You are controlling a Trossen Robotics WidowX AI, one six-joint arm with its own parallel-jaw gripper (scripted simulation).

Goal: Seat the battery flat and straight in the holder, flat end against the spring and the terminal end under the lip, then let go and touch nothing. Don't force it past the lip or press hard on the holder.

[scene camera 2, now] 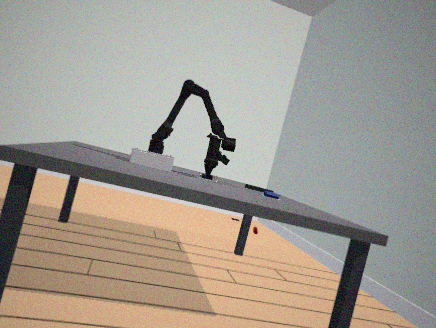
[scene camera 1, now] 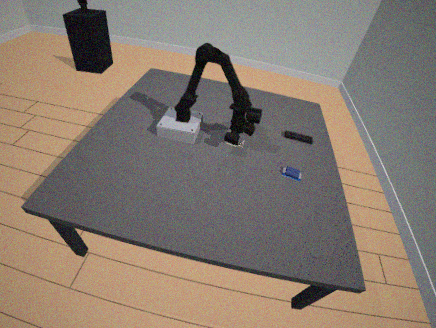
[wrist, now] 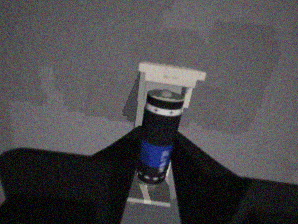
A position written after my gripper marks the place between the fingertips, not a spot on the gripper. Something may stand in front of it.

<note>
I see my gripper (wrist: 157,133) and a battery (wrist: 162,113).
</note>
